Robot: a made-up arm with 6 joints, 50 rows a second.
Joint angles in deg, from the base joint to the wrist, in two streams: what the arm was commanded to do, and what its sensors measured. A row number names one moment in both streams.
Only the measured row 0 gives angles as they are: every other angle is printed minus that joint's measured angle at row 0.
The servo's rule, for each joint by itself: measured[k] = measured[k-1] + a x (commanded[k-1-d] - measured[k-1]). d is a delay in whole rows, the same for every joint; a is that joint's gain. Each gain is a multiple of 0.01, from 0.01 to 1. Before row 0 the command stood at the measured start. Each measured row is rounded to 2 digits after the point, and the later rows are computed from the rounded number. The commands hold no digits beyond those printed.
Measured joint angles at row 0:
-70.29 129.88 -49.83 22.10 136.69 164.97
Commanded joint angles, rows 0 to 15:
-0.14 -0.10 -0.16 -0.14 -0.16 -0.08
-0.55 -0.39 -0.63 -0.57 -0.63 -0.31
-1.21 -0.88 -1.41 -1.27 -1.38 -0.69
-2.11 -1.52 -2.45 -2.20 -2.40 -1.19
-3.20 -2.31 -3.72 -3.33 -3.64 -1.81
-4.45 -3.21 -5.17 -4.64 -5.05 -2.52
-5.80 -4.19 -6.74 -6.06 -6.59 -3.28
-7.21 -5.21 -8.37 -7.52 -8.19 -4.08
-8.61 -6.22 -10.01 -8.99 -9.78 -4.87
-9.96 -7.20 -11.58 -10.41 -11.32 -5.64
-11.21 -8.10 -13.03 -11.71 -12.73 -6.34
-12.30 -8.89 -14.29 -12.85 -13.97 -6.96
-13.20 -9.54 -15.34 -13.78 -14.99 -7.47
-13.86 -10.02 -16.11 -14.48 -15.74 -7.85
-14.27 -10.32 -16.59 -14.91 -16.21 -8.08
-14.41 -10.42 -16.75 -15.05 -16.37 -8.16
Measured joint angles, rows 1 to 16:
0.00 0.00 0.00 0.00 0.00 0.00
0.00 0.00 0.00 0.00 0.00 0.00
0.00 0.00 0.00 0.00 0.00 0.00
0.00 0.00 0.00 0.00 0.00 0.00
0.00 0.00 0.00 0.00 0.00 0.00
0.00 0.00 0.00 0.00 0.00 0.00
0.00 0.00 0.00 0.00 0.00 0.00
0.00 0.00 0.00 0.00 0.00 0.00
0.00 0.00 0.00 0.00 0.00 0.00
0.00 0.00 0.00 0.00 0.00 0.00
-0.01 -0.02 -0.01 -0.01 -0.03 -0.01
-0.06 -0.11 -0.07 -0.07 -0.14 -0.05
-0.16 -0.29 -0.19 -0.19 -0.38 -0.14
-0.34 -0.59 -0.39 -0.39 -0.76 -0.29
-0.60 -1.00 -0.69 -0.68 -1.31 -0.50
-0.95 -1.53 -1.09 -1.08 -2.02 -0.78
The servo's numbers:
d 10
a 0.09 0.24 0.09 0.10 0.19 0.14

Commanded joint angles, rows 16 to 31:
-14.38 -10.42 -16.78 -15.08 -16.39 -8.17
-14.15 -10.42 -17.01 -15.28 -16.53 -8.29
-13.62 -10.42 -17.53 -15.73 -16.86 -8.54
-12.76 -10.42 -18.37 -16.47 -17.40 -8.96
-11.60 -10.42 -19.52 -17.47 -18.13 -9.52
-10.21 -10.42 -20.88 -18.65 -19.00 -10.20
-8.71 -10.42 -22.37 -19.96 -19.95 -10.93
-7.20 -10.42 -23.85 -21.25 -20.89 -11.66
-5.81 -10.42 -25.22 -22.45 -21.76 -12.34
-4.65 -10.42 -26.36 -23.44 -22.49 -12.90
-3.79 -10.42 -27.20 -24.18 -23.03 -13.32
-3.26 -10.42 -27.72 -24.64 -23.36 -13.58
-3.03 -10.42 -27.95 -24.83 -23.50 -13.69
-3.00 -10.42 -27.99 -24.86 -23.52 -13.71
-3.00 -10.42 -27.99 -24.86 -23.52 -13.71
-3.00 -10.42 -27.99 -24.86 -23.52 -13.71
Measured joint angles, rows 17 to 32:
-1.39 -2.17 -1.60 -1.58 -2.89 -1.13
-1.91 -2.90 -2.21 -2.17 -3.90 -1.54
-2.51 -3.70 -2.91 -2.85 -5.02 -2.01
-3.18 -4.54 -3.69 -3.61 -6.22 -2.52
-3.90 -5.39 -4.53 -4.42 -7.46 -3.05
-4.66 -6.23 -5.41 -5.26 -8.70 -3.60
-5.43 -7.02 -6.30 -6.11 -9.90 -4.14
-6.19 -7.74 -7.18 -6.95 -11.01 -4.66
-6.92 -8.36 -8.03 -7.75 -12.00 -5.14
-7.59 -8.85 -8.81 -8.48 -12.83 -5.56
-8.20 -9.23 -9.53 -9.14 -13.51 -5.93
-8.74 -9.52 -10.20 -9.75 -14.08 -6.26
-9.18 -9.74 -10.86 -10.35 -14.61 -6.58
-9.50 -9.90 -11.54 -10.96 -15.14 -6.91
-9.69 -10.02 -12.26 -11.61 -15.71 -7.28
-9.74 -10.12 -13.04 -12.31 -16.34 -7.69

